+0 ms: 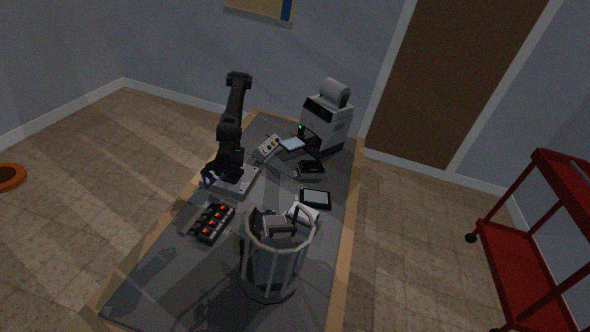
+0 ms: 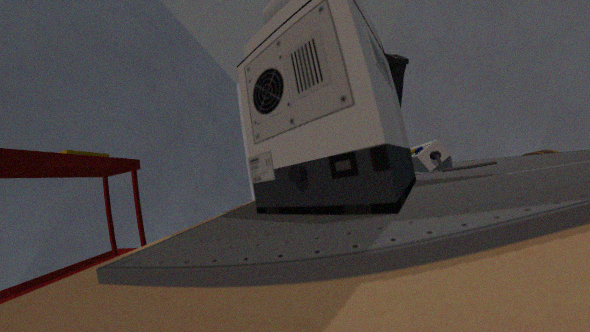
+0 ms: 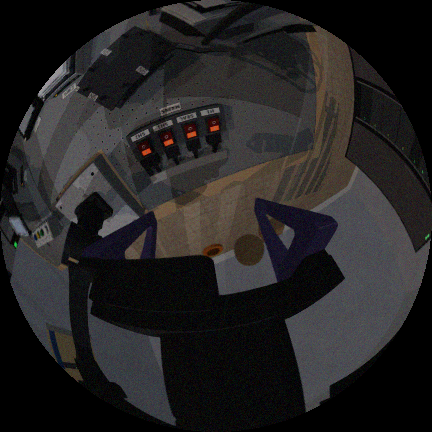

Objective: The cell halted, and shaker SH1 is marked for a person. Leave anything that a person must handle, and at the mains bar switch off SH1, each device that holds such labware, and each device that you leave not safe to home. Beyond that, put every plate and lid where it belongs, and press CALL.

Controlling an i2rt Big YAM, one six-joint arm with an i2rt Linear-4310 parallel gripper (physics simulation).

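Seen in the pictures: gripper, fingertip midpoint: (image 1: 213, 183) (image 3: 204, 209); arm's base, link origin: (image 1: 232, 175) (image 3: 92, 209).
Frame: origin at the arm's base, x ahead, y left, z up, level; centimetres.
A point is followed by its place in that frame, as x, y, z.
My gripper (image 1: 216, 179) {4.7, -30.4, 21.6} (image 3: 204, 209) {4.7, -30.4, 21.6} is open and empty, above the arm's base side of the table, apart from the mains bar. The mains bar (image 1: 216, 223) {7.7, -33.1, 1.2} (image 3: 178, 132) {6.4, -31.0, 0.3} has a row of red rocker switches; the visible switches glow orange, with labels including SH2, SH1 and SEAL. The button box (image 1: 270, 146) {10.1, 30.9, 3.4} (image 3: 42, 234) {8.7, 30.1, 3.5} has coloured buttons. A pale plate (image 1: 292, 144) {22.5, 33.1, 7.9} lies before the tall white device (image 1: 325, 117) {36.4, 44.1, 25.3} (image 2: 310, 125) {40.5, 69.5, 7.4}. Nearer are a black device (image 1: 310, 169) {37.4, 21.7, 2.9}, a pale flat piece (image 1: 315, 195) {44.6, 6.3, -0.8} in a black frame, and a white flat item (image 1: 302, 213) {41.6, -14.2, 4.5}. Shaker states are too dark to read.
A tall round cage (image 1: 277, 248) {38.7, -51.5, 23.8} with pale and dark parts inside stands near the front of the table. The arm's pale base plate (image 1: 240, 187) {7.5, -6.6, 0.3} (image 3: 80, 187) {7.8, -2.4, 0.2} lies beyond the mains bar. A red cart (image 1: 515, 270) (image 2: 65, 165) stands beside the table. An orange ring (image 1: 21, 176) lies on the floor.
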